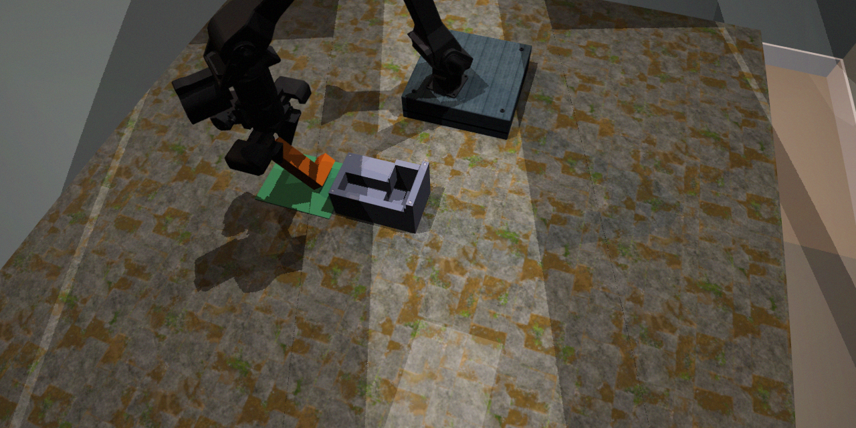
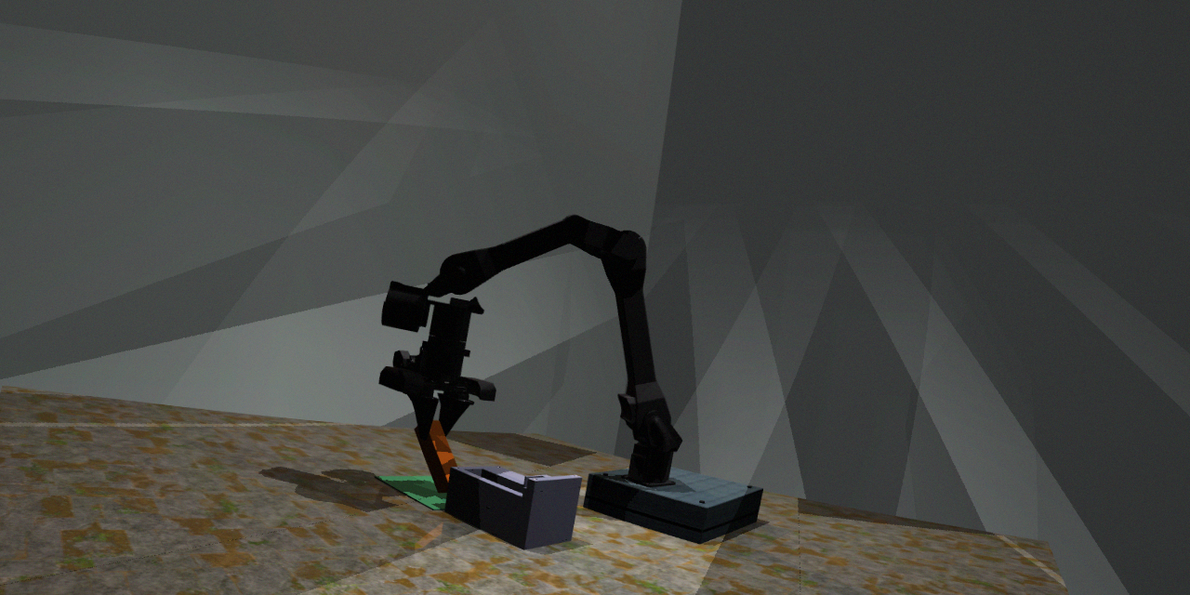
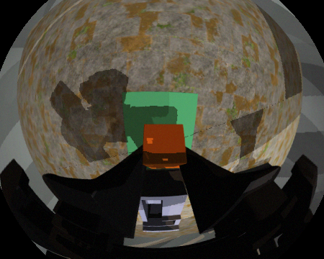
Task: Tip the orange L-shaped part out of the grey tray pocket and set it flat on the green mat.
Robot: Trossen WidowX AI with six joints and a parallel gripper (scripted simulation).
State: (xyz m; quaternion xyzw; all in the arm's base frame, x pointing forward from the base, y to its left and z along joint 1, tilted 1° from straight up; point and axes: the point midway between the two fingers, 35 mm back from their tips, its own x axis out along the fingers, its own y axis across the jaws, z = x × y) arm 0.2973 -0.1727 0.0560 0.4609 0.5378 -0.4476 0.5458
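The orange L-shaped part lies 2 cm behind my gripper tip, 3 cm to the left of it and 3 cm below it. The rest, counted from my gripper tip: green mat (2 cm to the left, 9 cm below).
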